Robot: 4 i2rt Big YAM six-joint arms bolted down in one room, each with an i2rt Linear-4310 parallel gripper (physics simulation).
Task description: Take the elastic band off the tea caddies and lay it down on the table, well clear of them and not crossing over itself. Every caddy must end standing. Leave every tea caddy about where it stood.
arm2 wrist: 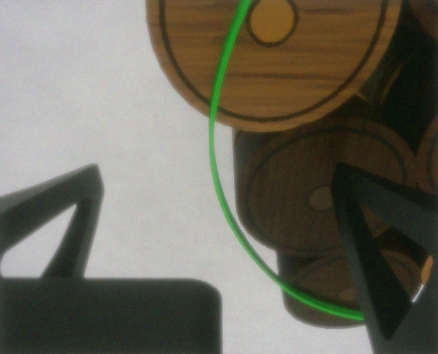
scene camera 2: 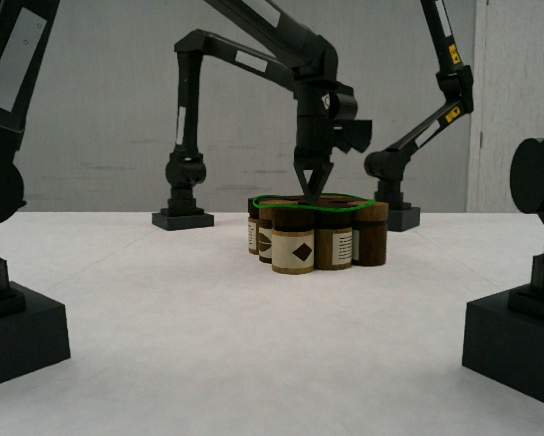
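Note:
The green elastic band (arm2 wrist: 216,97) (scene camera 2: 285,205) lies loosely over the tops of the grouped tea caddies. In the wrist view it crosses a light wooden lid (arm2 wrist: 310,60), bows out past the edge and passes over a lower dark caddy (arm2 wrist: 320,275). Several caddies, among them a front one with a diamond label (scene camera 2: 290,250) and a tall one at the right (scene camera 2: 372,240), stand upright close together. Arm2's gripper (arm2 wrist: 220,169) is open, the band running between its spread fingers in the picture. In the scene view a centre arm's gripper (scene camera 2: 313,199) points down at the lids; its finger gap is hidden.
A back-left arm base (scene camera 2: 183,221) and a back-right arm base (scene camera 2: 407,219) stand behind the caddies. Two nearer arm bases, left (scene camera 2: 32,330) and right (scene camera 2: 500,332), stand at the picture's sides. The white table (scene camera 2: 270,350) carries them all.

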